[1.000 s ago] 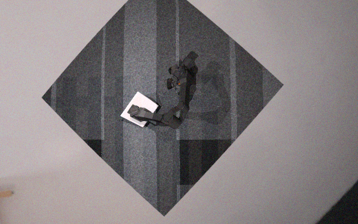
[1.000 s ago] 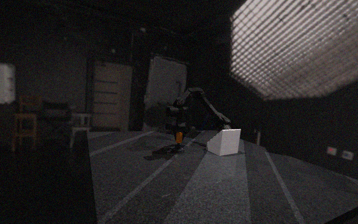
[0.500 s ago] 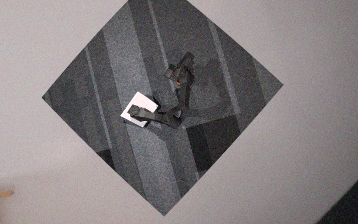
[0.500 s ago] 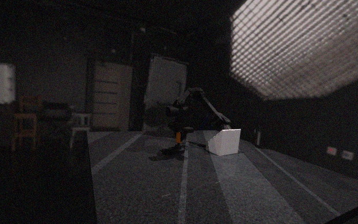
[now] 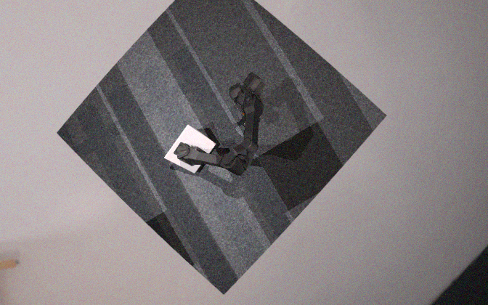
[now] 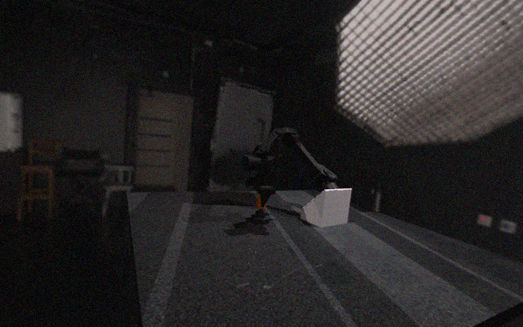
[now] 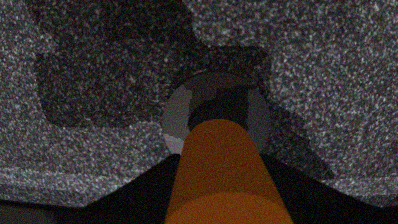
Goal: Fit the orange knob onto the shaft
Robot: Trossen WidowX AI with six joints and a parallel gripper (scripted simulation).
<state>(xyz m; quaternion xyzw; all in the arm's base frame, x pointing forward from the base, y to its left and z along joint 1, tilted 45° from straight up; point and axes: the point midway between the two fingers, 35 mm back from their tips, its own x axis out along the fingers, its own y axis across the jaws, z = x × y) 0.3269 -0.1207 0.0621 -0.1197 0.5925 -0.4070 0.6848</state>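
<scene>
The orange knob is 20 mm above my gripper tip. Round my gripper tip: dark pedestal base (40 mm below).
</scene>
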